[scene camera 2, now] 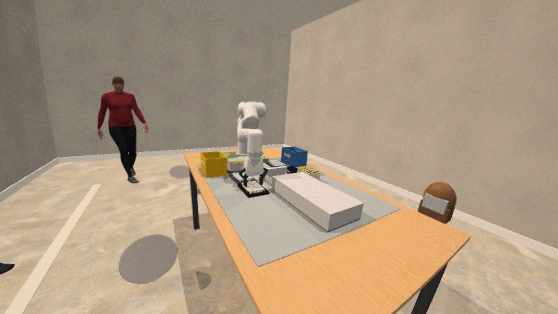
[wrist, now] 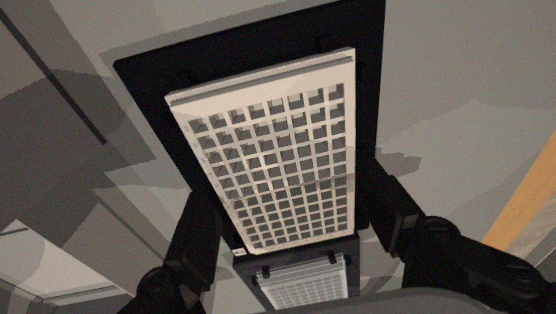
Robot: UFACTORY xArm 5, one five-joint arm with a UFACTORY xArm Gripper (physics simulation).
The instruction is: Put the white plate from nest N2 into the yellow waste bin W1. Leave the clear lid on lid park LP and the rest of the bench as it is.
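Where they show: gripper, between the fingertips: [scene camera 2: 253, 185] [wrist: 283, 191]; arm's base, origin of its link: [scene camera 2: 243, 154].
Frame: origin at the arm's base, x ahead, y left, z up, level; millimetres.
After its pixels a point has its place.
Observation:
The white plate [scene camera 2: 254, 188] @(x 698, y -197, z -1 mm) [wrist: 280, 150] @(x 681, y -188, z -4 mm), a grid of square wells, sits in a black nest [scene camera 2: 258, 194] @(x 735, y -189, z -21 mm) [wrist: 240, 50] @(x 728, y -181, z -17 mm). My gripper [scene camera 2: 254, 182] @(x 654, y -185, z -2 mm) [wrist: 283, 191] @(x 654, y -185, z -2 mm) is open around the plate, one finger at each long side, with nothing held. The yellow waste bin [scene camera 2: 213, 165] @(x 388, y -340, z 47 mm) stands behind and to the left of the gripper in the scene view. In the wrist view, a second gridded plate under a clear cover [wrist: 306, 289] @(x 515, y -182, z -3 mm) sits in another dark nest at the bottom edge. I cannot tell which item is lid park LP.
A long white box [scene camera 2: 317, 200] @(x 1027, y -52, z 54 mm) lies close to the right of the nest in the scene view. A blue bin [scene camera 2: 294, 156] @(x 384, y 266, z 57 mm) and a small yellow-edged tray [scene camera 2: 310, 171] @(x 690, y 178, z 47 mm) are farther back. A person in red [scene camera 2: 121, 110] is on the floor left of the table.

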